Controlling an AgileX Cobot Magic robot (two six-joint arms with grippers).
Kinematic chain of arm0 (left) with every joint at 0, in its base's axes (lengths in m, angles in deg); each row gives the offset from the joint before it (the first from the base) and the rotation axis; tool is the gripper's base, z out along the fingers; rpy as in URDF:
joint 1: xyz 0 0 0.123 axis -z
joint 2: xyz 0 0 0 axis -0.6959 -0.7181 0
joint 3: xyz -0.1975 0.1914 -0.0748 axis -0.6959 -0.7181 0
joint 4: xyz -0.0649 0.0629 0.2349 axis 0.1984 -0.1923 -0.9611
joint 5: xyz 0 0 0 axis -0.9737 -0.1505 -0.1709
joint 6: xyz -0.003 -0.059 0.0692 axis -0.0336 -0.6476 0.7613
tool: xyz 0 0 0 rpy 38.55 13.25 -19.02
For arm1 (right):
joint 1: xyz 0 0 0.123 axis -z
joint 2: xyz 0 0 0 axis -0.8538 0.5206 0
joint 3: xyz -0.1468 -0.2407 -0.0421 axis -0.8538 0.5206 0
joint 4: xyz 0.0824 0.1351 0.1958 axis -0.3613 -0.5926 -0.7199
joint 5: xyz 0 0 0 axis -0.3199 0.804 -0.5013
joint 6: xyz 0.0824 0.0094 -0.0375 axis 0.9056 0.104 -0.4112
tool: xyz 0 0 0 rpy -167.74 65.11 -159.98
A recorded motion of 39 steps. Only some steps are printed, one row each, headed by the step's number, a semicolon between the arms.
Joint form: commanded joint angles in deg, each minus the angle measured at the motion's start. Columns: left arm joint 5, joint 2, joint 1, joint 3, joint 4, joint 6; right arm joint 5, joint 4, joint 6, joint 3, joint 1, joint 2.
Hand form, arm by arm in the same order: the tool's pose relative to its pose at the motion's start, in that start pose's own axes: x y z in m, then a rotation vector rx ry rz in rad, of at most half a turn. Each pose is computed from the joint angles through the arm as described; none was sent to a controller.
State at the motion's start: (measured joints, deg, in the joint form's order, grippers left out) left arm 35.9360 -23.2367 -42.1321 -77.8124 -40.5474 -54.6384; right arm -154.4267 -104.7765 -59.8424 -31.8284 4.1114 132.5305
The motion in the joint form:
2: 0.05 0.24 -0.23 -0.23 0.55 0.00; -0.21 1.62 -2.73 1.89 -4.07 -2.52
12: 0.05 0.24 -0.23 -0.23 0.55 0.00; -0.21 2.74 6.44 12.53 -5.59 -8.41
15: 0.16 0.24 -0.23 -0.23 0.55 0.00; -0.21 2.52 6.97 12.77 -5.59 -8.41
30: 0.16 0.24 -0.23 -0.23 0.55 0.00; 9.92 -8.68 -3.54 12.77 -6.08 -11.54
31: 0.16 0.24 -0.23 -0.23 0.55 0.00; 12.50 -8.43 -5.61 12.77 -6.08 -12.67
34: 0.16 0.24 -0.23 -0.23 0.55 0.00; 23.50 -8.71 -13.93 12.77 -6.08 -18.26
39: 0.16 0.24 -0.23 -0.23 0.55 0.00; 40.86 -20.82 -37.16 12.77 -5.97 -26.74
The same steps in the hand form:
2: 0.0011 -0.0001 0.0001 -0.0013 -0.0009 -0.0100; -0.0113 0.0139 -0.0238 -0.0904 -0.0292 -0.0477
12: 0.0011 -0.0001 0.0001 -0.0013 -0.0009 -0.0100; -0.0072 -0.0136 -0.0531 -0.1357 0.0169 0.0382
15: 0.0009 -0.0001 0.0001 -0.0012 -0.0028 -0.0100; -0.0061 -0.0146 -0.0535 -0.1324 0.0216 0.0452
30: 0.0009 -0.0001 0.0001 -0.0012 -0.0028 -0.0100; -0.0019 -0.0214 -0.0591 -0.0866 0.2269 -0.0264
31: 0.0009 -0.0001 0.0001 -0.0012 -0.0028 -0.0100; -0.0051 -0.0200 -0.0606 -0.1217 0.2485 -0.0464
34: 0.0009 -0.0001 0.0001 -0.0012 -0.0028 -0.0100; -0.0229 -0.0165 -0.0694 -0.2697 0.3273 -0.1047
39: 0.0009 -0.0001 0.0001 -0.0012 -0.0028 -0.0100; -0.0450 -0.0193 -0.0901 -0.4935 0.4702 -0.2384

